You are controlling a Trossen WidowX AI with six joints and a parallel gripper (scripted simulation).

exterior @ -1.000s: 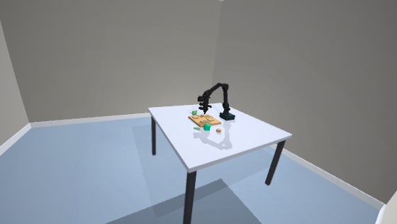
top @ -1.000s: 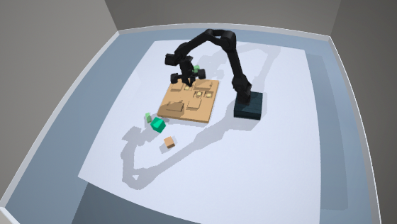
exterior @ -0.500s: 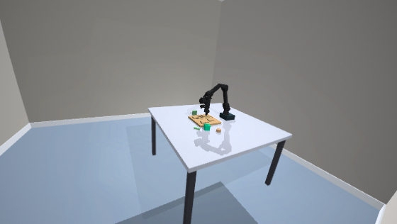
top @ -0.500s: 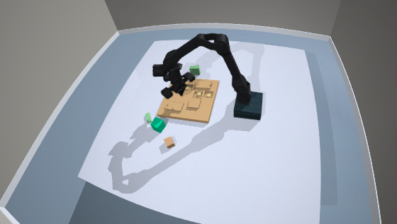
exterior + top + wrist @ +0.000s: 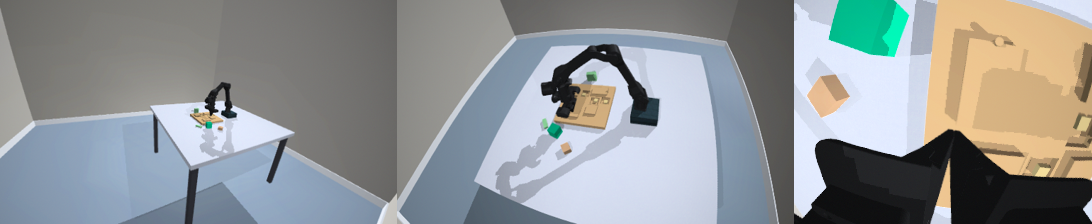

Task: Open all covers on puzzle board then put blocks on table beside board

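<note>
Right now the tan puzzle board is 20 mm behind my gripper tip, 120 mm to the right of it and 60 mm below it. From my gripper tip the other things lie so: tan cube (20 mm behind, 180 mm to the left, 70 mm below); light green bar (170 mm ahead, 60 mm to the left, 80 mm below); green cube (80 mm ahead, 110 mm to the left, 60 mm below).
</note>
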